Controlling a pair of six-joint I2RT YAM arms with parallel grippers.
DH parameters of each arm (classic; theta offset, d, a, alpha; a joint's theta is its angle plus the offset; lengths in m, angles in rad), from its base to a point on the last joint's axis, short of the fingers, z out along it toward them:
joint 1: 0 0.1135 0.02 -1.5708
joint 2: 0 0 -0.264 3.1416
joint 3: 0.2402 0 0.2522 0
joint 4: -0.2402 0 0.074 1.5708
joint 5: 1.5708 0 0 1.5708
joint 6: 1.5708 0.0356 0 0
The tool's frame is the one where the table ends.
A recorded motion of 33 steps. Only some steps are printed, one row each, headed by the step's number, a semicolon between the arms.
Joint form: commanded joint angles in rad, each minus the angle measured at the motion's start. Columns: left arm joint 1, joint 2, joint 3, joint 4, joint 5, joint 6; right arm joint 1, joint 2, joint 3, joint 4, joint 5, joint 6.
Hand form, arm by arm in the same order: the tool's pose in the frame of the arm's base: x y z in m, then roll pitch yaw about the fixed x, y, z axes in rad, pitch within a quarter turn. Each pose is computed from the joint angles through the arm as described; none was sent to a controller.
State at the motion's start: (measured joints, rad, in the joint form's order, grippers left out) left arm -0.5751 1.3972 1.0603 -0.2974 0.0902 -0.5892; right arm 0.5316 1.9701 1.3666 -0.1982 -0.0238 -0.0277
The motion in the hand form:
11: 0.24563 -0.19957 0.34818 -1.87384 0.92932 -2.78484; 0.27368 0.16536 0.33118 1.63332 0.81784 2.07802
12: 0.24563 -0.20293 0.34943 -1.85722 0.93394 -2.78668; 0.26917 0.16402 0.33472 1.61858 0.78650 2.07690
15: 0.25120 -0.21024 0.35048 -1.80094 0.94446 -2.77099; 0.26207 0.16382 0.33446 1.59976 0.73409 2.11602
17: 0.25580 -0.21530 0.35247 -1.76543 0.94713 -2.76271; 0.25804 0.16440 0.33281 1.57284 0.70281 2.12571
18: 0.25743 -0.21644 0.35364 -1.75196 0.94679 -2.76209; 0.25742 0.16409 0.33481 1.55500 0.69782 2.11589
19: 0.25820 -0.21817 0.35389 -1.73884 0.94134 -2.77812; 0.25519 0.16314 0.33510 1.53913 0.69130 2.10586
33: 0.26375 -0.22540 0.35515 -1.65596 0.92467 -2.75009; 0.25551 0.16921 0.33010 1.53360 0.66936 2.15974
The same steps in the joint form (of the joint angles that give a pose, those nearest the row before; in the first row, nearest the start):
11: -0.0722 -0.0628 0.0271 0.3554 0.2257 0.0293; 0.0222 -0.6262 -0.4016 0.5341 0.1159 0.7836
12: -0.0799 -0.0550 0.0333 0.3678 0.2334 0.0293; 0.0252 -0.6461 -0.4063 0.5281 0.1083 0.8143
15: -0.0845 -0.0213 0.0487 0.4215 0.2595 0.0247; 0.0314 -0.6707 -0.4307 0.5402 0.0609 0.8650
17: -0.0861 0.0047 0.0685 0.4490 0.2794 0.0186; 0.0375 -0.6815 -0.4538 0.5724 0.0393 0.8957
18: -0.0846 0.0125 0.0763 0.4568 0.2916 0.0155; 0.0375 -0.6846 -0.4539 0.5831 0.0377 0.9004
19: -0.0845 0.0202 0.0809 0.4660 0.3191 0.0094; 0.0390 -0.6938 -0.4645 0.5969 0.0391 0.9066
33: -0.0876 0.0555 0.0948 0.5382 0.3577 -0.0305; 0.0498 -0.6755 -0.4738 0.6292 -0.0068 0.9297

